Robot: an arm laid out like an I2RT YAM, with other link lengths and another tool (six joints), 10 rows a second.
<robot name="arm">
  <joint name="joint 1" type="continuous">
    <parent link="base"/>
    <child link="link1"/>
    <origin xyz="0 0 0.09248" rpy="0 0 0"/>
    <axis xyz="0 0 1"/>
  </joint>
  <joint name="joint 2" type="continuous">
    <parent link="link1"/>
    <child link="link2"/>
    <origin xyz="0.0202 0.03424 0.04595" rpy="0 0 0"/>
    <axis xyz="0 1 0"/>
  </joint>
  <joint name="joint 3" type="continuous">
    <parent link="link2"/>
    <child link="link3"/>
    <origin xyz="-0.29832 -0.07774 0" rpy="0 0 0"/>
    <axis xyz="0 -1 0"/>
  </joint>
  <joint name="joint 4" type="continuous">
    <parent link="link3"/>
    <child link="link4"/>
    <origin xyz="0.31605 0.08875 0.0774" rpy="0 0 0"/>
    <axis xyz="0 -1 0"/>
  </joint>
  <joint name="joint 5" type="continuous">
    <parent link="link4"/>
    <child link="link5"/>
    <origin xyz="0.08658 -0.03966 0.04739" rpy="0 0 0"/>
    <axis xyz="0 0 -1"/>
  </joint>
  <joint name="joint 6" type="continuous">
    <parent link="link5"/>
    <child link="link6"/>
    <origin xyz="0.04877 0 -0.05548" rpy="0 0 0"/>
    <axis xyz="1 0 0"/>
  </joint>
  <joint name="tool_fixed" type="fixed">
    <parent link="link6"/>
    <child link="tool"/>
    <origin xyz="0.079 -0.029 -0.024" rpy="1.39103 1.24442 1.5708"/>
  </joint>
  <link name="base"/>
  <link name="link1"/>
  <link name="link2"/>
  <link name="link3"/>
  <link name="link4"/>
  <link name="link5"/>
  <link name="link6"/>
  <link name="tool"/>
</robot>
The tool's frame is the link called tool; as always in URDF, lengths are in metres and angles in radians. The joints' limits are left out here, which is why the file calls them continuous.
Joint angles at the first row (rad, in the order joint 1, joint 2, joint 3, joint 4, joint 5, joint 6):
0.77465 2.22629 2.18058 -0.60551 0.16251 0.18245
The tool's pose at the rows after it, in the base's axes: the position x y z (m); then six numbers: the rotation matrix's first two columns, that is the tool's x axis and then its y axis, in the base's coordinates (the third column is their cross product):
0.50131 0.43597 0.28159 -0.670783 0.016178 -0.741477 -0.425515 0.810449 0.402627
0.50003 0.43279 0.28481 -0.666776 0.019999 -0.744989 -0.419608 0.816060 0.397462
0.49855 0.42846 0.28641 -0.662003 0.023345 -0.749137 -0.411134 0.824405 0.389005
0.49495 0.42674 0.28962 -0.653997 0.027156 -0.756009 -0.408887 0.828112 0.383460
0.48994 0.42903 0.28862 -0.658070 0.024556 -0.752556 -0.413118 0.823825 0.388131
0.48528 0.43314 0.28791 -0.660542 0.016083 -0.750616 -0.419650 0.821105 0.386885
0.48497 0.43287 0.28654 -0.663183 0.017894 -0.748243 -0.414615 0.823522 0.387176
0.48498 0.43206 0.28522 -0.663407 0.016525 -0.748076 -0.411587 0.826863 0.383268
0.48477 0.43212 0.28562 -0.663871 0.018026 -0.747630 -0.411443 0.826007 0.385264
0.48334 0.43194 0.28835 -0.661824 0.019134 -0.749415 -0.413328 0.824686 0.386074
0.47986 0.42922 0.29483 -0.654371 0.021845 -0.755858 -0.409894 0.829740 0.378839
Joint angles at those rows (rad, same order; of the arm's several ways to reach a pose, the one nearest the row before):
0.77466 2.22010 2.17107 -0.60481 0.16380 0.18259
0.77466 2.20874 2.16208 -0.60624 0.17538 0.18362
0.77447 2.19380 2.14291 -0.60288 0.19142 0.18408
0.77915 2.17495 2.11992 -0.59257 0.20626 0.18484
0.78616 2.16532 2.10383 -0.58847 0.20233 0.18926
0.79573 2.16481 2.10275 -0.59224 0.20248 0.18939
0.79613 2.16615 2.10250 -0.59511 0.20534 0.19365
0.79613 2.16624 2.09968 -0.59590 0.21005 0.19328
0.79613 2.16535 2.09945 -0.59580 0.20878 0.19475
0.79762 2.15920 2.09700 -0.59589 0.20938 0.19480
0.80149 2.14313 2.08971 -0.60074 0.22517 0.19475

